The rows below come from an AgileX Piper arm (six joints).
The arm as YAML. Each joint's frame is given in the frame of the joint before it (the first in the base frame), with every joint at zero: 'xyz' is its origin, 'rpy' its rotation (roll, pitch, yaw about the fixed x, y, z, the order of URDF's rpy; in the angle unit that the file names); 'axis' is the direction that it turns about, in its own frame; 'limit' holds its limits. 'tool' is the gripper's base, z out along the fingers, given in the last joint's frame.
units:
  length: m
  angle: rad
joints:
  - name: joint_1
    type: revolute
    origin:
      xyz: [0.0, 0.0, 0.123]
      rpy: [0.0, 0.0, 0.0]
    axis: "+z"
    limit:
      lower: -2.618
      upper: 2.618
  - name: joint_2
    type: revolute
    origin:
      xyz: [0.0, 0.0, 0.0]
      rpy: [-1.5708, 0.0, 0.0]
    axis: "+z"
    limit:
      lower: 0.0
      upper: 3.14
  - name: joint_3
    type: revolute
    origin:
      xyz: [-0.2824, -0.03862, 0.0]
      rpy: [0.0, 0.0, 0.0]
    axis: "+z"
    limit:
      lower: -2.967
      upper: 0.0
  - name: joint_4
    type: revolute
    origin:
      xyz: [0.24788, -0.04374, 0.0]
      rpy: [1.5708, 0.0, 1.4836]
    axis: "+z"
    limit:
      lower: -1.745
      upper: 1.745
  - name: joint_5
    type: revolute
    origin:
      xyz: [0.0, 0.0, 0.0]
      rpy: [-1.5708, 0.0, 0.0]
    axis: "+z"
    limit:
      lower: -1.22
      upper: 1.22
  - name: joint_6
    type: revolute
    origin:
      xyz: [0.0, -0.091, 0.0]
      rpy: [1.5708, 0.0, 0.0]
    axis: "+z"
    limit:
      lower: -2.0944
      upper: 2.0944
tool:
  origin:
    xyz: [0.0, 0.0, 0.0]
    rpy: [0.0, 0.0, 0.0]
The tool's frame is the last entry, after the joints.
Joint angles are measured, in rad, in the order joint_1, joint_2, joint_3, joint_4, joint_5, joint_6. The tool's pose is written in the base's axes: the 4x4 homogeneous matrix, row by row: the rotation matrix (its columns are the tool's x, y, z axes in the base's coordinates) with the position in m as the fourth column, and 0 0 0 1 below. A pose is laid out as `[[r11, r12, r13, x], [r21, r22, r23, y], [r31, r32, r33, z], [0, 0, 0, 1]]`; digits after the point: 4 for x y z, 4 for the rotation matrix.
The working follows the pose.
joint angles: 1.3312 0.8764 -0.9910 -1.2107 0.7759 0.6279
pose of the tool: [[0.2281, -0.5336, 0.8144, 0.0955], [-0.4719, 0.6711, 0.5718, 0.1397], [-0.8516, -0.5148, -0.0987, 0.4275], [0, 0, 0, 1]]
Where each joint sits with the arm in this pose, in the base's axes (m; each line is computed from the numbers above, not from the rounded line before):
joint_1: 0.0000 0.0000 0.1230
joint_2: 0.0000 0.0000 0.1230
joint_3: -0.0358 -0.1467 0.3647
joint_4: 0.0214 0.0876 0.4365
joint_5: 0.0214 0.0876 0.4365
joint_6: 0.0955 0.1397 0.4275
the tool: 0.0955 0.1397 0.4275

